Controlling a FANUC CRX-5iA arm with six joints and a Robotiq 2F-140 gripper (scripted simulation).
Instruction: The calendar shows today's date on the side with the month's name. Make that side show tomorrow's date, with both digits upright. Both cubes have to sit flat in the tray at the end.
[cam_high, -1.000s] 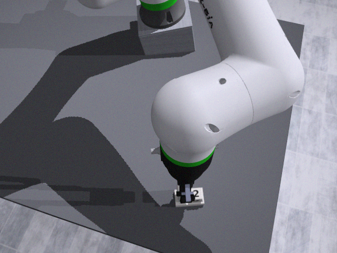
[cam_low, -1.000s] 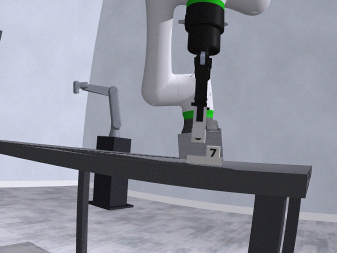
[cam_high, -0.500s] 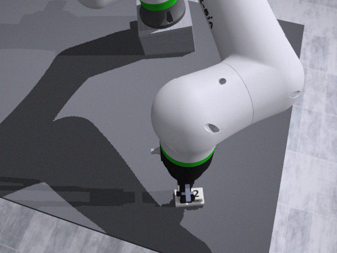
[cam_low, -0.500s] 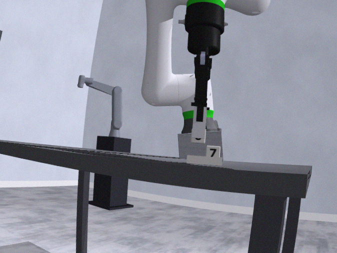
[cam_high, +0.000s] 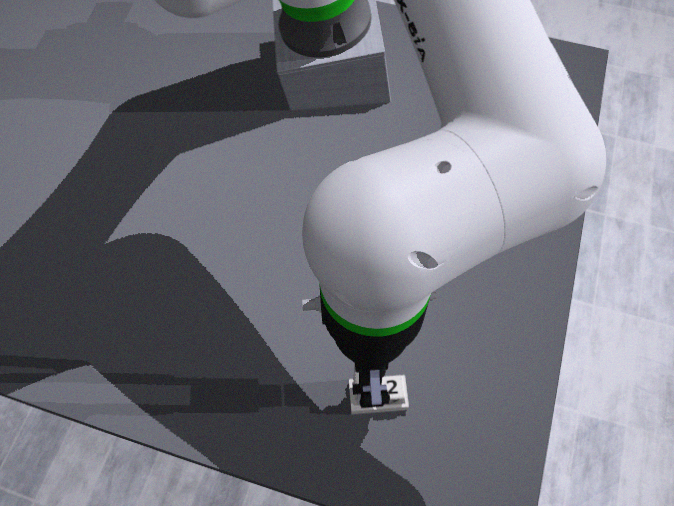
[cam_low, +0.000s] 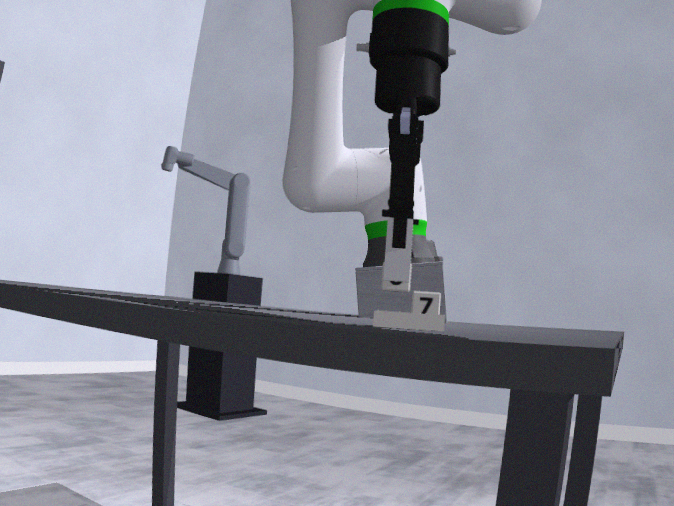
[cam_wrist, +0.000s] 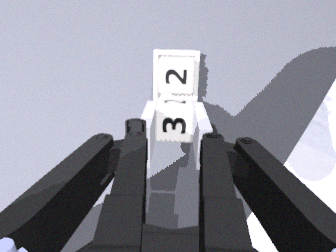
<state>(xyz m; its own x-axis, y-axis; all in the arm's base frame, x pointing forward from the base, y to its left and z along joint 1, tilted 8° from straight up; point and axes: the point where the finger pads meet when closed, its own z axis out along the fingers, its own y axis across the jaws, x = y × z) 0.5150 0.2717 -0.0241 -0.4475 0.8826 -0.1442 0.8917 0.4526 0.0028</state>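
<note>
Right now my hand is 1 cm past the tray, 1 cm to the right of it and 7 cm above it. From my hand the other things lie so: cube 3 cm below.
</note>
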